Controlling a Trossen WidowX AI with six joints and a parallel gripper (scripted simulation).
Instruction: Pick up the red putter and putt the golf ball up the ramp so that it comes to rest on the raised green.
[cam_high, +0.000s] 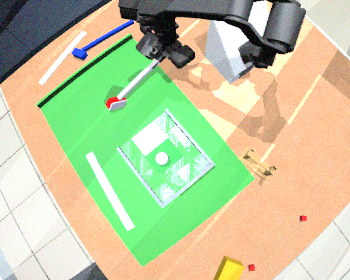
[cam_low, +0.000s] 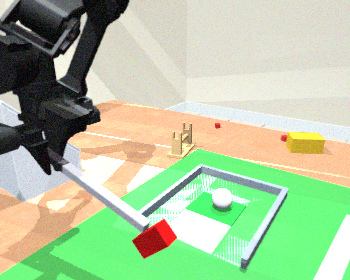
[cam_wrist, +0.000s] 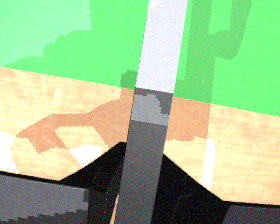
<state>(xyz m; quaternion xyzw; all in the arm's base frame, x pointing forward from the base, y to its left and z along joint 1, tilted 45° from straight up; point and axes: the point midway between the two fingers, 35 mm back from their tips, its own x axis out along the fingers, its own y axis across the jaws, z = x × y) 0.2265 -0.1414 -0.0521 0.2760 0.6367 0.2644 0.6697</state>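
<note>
The red putter is 110 mm ahead of my gripper tip. Round my gripper tip: grey frame 200 mm ahead, 240 mm to the left, 120 mm below; then white golf ball 210 mm ahead, 220 mm to the left, 100 mm below; then green mat 250 mm ahead, 100 mm to the left, 120 mm below.
</note>
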